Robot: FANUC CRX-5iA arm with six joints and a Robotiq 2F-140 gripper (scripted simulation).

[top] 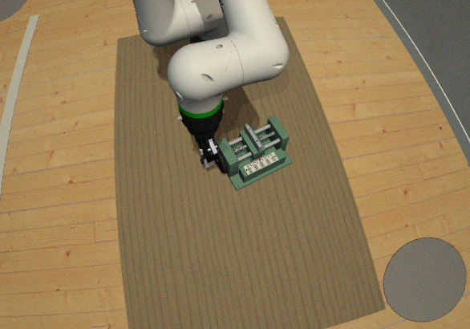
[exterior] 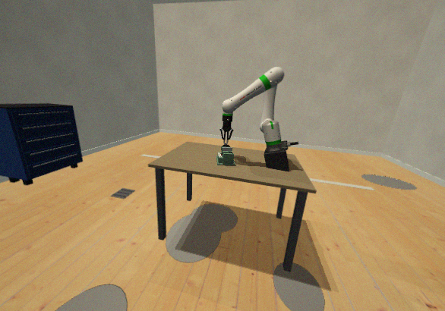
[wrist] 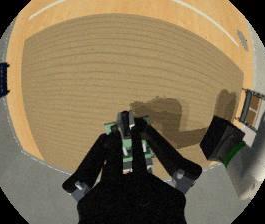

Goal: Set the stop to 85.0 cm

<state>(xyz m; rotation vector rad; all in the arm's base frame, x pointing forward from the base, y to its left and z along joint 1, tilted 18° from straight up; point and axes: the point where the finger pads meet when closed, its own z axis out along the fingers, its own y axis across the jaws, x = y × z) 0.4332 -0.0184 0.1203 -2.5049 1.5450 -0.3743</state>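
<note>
My gripper is now 130 mm to the right of the stop block, 60 mm past it and 30 mm above it.
</note>
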